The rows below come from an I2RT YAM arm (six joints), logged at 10 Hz.
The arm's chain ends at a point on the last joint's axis. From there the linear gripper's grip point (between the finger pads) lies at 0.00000 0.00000 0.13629 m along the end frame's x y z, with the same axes.
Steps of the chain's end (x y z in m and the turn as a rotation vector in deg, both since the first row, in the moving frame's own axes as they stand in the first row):
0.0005 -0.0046 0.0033 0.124 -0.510 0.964
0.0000 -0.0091 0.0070 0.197 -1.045 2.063
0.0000 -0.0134 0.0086 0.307 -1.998 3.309
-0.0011 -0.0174 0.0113 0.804 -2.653 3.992
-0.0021 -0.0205 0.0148 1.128 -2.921 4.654
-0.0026 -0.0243 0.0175 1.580 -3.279 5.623
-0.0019 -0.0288 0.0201 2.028 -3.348 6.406
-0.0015 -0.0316 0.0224 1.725 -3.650 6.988
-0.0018 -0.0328 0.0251 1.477 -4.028 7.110
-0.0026 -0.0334 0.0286 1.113 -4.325 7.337
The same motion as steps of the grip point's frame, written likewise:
-0.0007 -0.0049 0.0033 0.124 -0.510 0.964
-0.0025 -0.0096 0.0070 0.197 -1.045 2.063
-0.0047 -0.0143 0.0085 0.307 -1.998 3.309
-0.0073 -0.0195 0.0111 0.804 -2.653 3.992
-0.0089 -0.0235 0.0146 1.128 -2.921 4.654
-0.0102 -0.0284 0.0172 1.580 -3.279 5.623
-0.0096 -0.0341 0.0198 2.028 -3.348 6.406
-0.0099 -0.0362 0.0221 1.725 -3.650 6.988
-0.0111 -0.0369 0.0247 1.477 -4.028 7.110
-0.0127 -0.0367 0.0282 1.113 -4.325 7.337

